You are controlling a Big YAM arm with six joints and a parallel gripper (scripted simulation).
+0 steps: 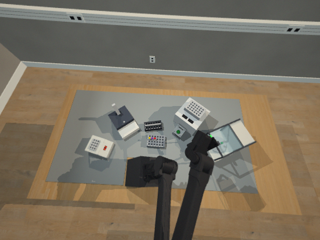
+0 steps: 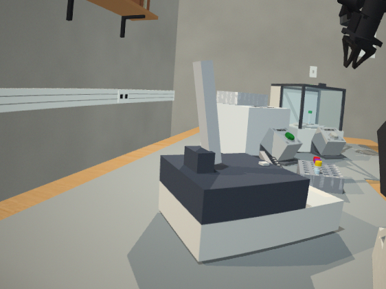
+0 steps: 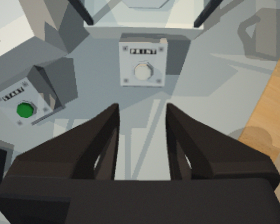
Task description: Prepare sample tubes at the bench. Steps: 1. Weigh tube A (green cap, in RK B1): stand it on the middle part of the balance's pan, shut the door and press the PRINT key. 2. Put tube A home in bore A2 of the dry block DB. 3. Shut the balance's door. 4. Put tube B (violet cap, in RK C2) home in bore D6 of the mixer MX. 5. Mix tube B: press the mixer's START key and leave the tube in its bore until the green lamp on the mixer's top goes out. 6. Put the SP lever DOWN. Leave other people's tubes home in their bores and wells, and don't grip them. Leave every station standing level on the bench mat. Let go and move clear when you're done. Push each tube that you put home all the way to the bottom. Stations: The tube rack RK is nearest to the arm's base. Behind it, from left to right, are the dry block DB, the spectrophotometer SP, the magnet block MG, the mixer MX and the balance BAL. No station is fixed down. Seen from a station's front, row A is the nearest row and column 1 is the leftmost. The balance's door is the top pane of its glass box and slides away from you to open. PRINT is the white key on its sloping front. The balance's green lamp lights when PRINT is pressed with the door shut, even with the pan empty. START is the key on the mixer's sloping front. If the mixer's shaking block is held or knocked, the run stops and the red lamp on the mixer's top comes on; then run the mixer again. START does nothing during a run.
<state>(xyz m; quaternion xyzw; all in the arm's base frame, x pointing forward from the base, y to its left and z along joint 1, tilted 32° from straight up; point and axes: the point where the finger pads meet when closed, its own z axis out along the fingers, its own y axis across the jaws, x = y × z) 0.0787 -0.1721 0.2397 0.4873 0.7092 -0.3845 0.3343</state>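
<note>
The balance door lies 160 mm to the right of my hand, 60 mm below it and 50 mm ahead of it. From my hand the other things lie so: eight-sided pan 200 mm below, 190 mm to the right, 60 mm ahead; then print key 210 mm below, 40 mm to the right, 10 mm ahead; then green start key 210 mm below, 170 mm ahead, 70 mm to the left.
</note>
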